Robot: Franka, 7 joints.
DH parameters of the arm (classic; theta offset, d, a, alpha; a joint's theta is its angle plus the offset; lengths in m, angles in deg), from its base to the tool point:
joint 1: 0 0.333 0 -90
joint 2: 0 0 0 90
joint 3: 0 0.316 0.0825 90
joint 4: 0 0 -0.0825 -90
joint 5: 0 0.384 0 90
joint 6: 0 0 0.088 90
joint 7: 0 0.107 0 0
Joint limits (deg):
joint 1: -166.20..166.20
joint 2: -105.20..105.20
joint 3: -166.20..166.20
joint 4: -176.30..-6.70
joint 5: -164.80..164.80
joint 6: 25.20..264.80
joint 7: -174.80..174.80
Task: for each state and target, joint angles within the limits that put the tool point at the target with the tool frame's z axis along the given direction. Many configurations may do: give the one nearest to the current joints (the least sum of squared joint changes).
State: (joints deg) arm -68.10 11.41 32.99 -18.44 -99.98 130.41 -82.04
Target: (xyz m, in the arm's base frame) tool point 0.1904 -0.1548 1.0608 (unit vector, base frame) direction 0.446 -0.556 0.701
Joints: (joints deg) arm -51.71 -23.28 -4.85 -69.16 -84.37 184.87 -82.04
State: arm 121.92 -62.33 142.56 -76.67 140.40 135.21 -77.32
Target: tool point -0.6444 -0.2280 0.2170 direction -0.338 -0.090 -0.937
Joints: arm 76.61 -77.30 104.73 -96.96 91.46 122.74 -77.32
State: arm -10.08 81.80 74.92 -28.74 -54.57 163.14 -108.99
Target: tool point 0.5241 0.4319 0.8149 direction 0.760 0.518 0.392
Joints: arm 19.57 44.61 46.89 -26.30 -105.56 173.94 -108.99
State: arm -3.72 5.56 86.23 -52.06 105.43 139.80 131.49
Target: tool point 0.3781 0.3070 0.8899 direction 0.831 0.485 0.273
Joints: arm -4.88 9.25 70.25 -55.07 102.96 211.03 131.49
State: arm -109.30 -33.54 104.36 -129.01 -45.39 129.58 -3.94
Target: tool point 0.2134 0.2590 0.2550 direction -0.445 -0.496 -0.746
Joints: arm -81.83 9.00 131.42 -150.03 -3.88 102.17 -3.94
